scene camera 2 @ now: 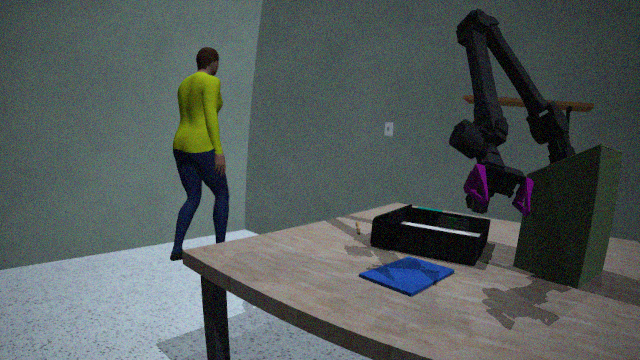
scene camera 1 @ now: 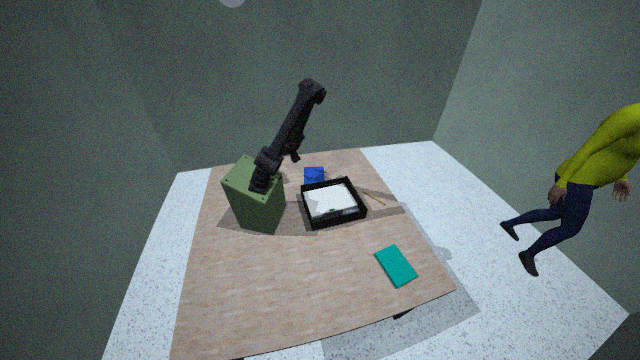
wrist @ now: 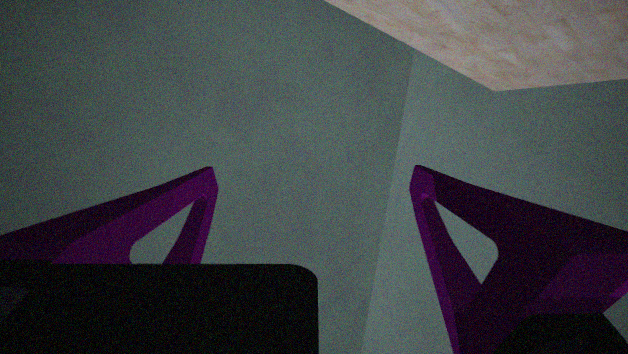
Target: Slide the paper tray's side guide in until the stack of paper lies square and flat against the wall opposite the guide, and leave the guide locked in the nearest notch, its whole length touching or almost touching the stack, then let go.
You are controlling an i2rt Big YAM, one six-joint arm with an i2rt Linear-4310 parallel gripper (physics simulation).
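Frame: origin at the arm's base, x back, y right, z up, level; centimetres.
Where they show: gripper, between the fingertips: (scene camera 2: 507, 208) (wrist: 313, 177); arm's base, origin of its link: (scene camera 2: 565, 167) (scene camera 1: 259, 183).
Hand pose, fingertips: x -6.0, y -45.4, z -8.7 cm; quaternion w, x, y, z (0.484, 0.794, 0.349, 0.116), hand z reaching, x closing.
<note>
Things, the pixels of their top centre, and the offset from my fingertips. "pt": a spot on its surface instead.
- black paper tray, centre of its top: (scene camera 2: 438, 216) (scene camera 1: 332, 195) dx -32.5, dy +36.0, dz -11.4 cm
- paper, centre of its top: (scene camera 2: 436, 234) (scene camera 1: 329, 198) dx -31.3, dy +33.4, dz -16.7 cm
- small green mark, a spot on its surface: (scene camera 1: 332, 210) pt dx -31.6, dy +45.7, dz -13.7 cm
- blue flat object, centre of its top: (scene camera 2: 410, 272) (scene camera 1: 314, 175) dx -23.1, dy +5.8, dz -20.1 cm
- thin brown stick, centre of its top: (scene camera 2: 358, 226) (scene camera 1: 374, 197) dx -62.1, dy +31.1, dz -20.2 cm
- teal flat object, centre of its top: (scene camera 1: 395, 264) dx -60.4, dy +78.6, dz -19.1 cm
The black paper tray (scene camera 1: 340, 220) (scene camera 2: 425, 245) stands on the table beside the arm's green base block. A white stack of paper (scene camera 1: 327, 197) (scene camera 2: 440, 229) lies in it, partly in shadow. A small green mark (scene camera 1: 332, 210) shows at the stack's edge near the tray wall closest to scene camera 1; the side guide's outline is too dark to make out, so its gap to the stack cannot be told. My gripper (scene camera 2: 502, 206) (wrist: 313, 177) is open and empty, its purple fingers wide apart. It hangs in the air above table height, between tray and base block in scene camera 2.
A blue flat object (scene camera 1: 314, 175) (scene camera 2: 407, 276) lies close beside the tray. A thin brown stick (scene camera 1: 374, 197) (scene camera 2: 358, 228) lies on the tray's other side. A teal flat object (scene camera 1: 396, 265) lies farther off. The green block (scene camera 1: 257, 210) (scene camera 2: 560, 225) carries the arm. A person (scene camera 1: 580, 200) (scene camera 2: 197, 125) stands beyond the table.
</note>
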